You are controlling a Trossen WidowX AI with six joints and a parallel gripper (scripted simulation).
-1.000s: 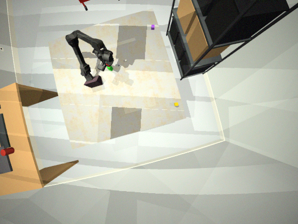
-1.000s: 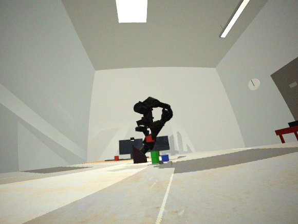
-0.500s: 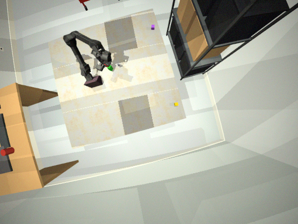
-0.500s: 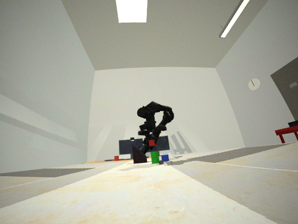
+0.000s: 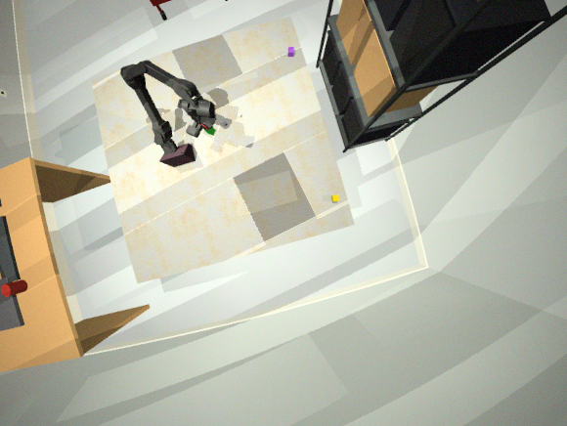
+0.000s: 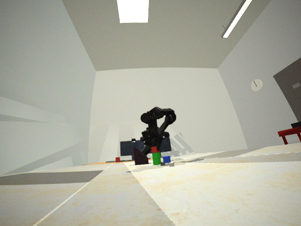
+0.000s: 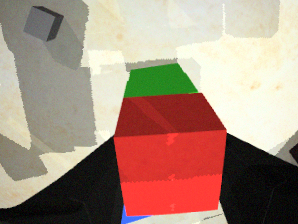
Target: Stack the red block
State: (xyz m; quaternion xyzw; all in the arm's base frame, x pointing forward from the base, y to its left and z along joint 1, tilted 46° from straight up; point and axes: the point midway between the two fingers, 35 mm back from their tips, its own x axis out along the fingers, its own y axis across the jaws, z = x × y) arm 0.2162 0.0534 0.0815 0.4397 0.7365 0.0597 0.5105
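Now: gripper tip 10 mm below the red block. Also, from my gripper tip: purple block (520 mm ahead, 380 mm to the left, 60 mm below); then yellow block (610 mm ahead, 490 mm to the right, 60 mm below); then blue block (60 mm to the left, 60 mm below, 50 mm behind).
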